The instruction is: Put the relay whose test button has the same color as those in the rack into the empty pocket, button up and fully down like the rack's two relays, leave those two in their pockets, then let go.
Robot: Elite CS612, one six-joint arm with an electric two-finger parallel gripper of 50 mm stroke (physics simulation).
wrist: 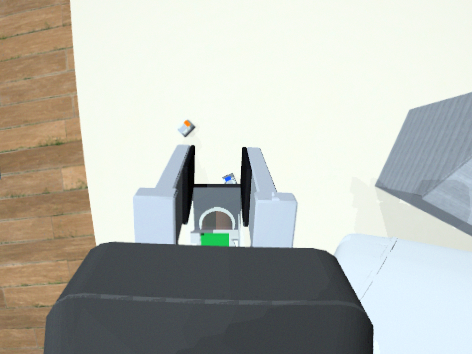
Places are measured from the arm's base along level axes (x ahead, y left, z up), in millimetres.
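Pixels of known places: gripper, fingertip midpoint: (217, 170).
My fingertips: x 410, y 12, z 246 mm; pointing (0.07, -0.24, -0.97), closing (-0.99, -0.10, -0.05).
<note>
Ahead of a thing's pixels: the offset from my fingertips to its middle. Level surfaces: height alone.
My gripper (217, 170) is shut on a relay with a green test button @(3 mm back, 24 mm left, 10 mm up) (215, 239). The relay has a dark grey face with a pale ring and sits between the black finger pads; the gripper body hides its near part. It is held high above the table. A small relay with an orange button @(92 mm ahead, 48 mm right, 502 mm down) (186, 128) is on the table far below, left of and beyond the fingertips. A relay with a blue button @(1 mm ahead, 38 mm left, 502 mm down) (228, 179) is far below too, seen between the fingers and partly hidden by the held relay. The rack and its pocket do not show in the wrist view.
A large grey block-like object (430, 145) with slanted faces stands at the right. A smooth pale blue-white shape (410, 295) fills the lower right. The cream table @(524 mm down) (300, 60) ends at the left, with a wooden plank floor (40, 100) beyond its edge.
</note>
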